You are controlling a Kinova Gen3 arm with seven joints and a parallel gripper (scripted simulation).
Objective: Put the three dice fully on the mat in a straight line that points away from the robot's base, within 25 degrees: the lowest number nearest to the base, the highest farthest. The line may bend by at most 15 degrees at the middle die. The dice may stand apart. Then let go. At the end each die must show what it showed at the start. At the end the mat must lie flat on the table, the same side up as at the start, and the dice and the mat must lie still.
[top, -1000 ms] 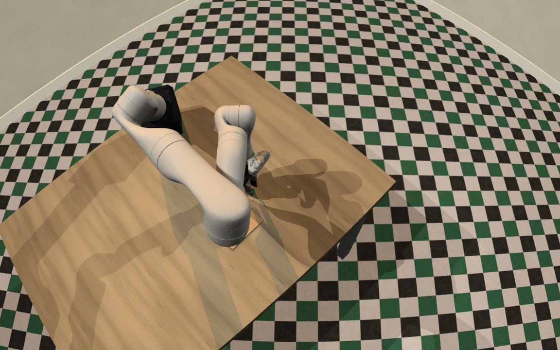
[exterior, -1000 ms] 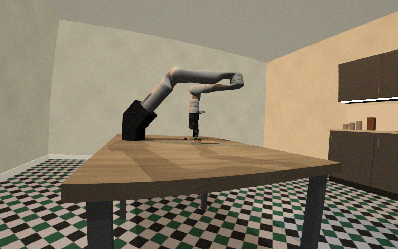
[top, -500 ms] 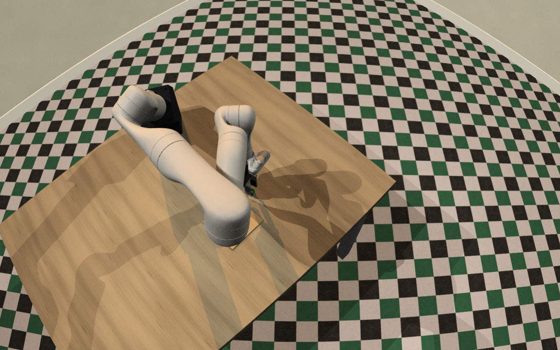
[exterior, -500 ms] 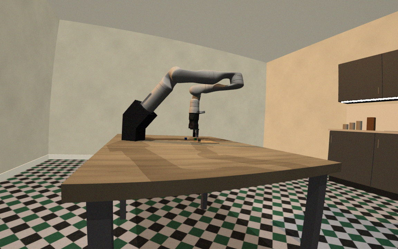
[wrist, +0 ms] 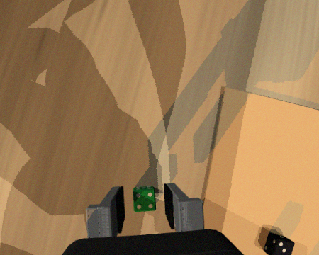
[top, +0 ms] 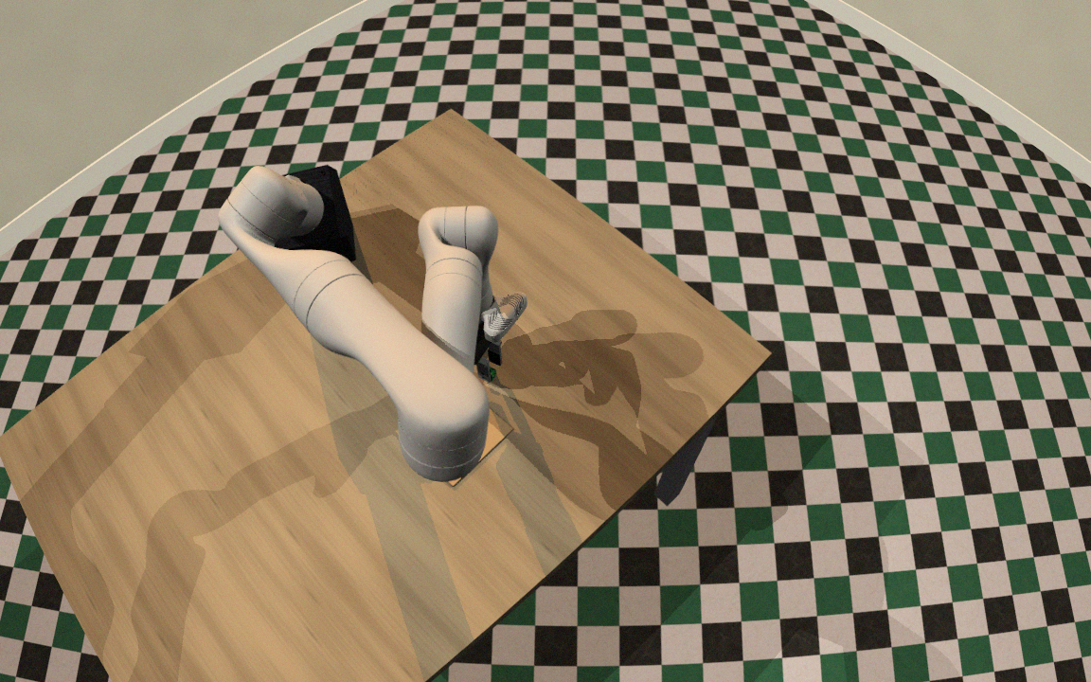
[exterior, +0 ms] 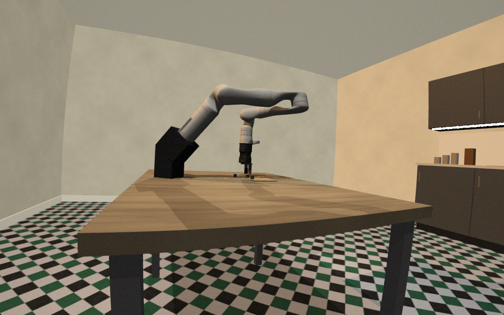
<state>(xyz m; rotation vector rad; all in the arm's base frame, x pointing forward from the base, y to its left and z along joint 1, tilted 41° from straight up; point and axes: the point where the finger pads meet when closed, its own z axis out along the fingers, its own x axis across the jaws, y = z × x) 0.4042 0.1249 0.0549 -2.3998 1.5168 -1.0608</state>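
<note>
Right now my hand is 30 mm above the green die. From my hand the other things lie so: blue die: 70 mm behind, 30 mm to the left, 30 mm below; black die: 10 mm behind, 110 mm to the right, 30 mm below; orange mat: 40 mm ahead, 110 mm to the right, 40 mm below.
</note>
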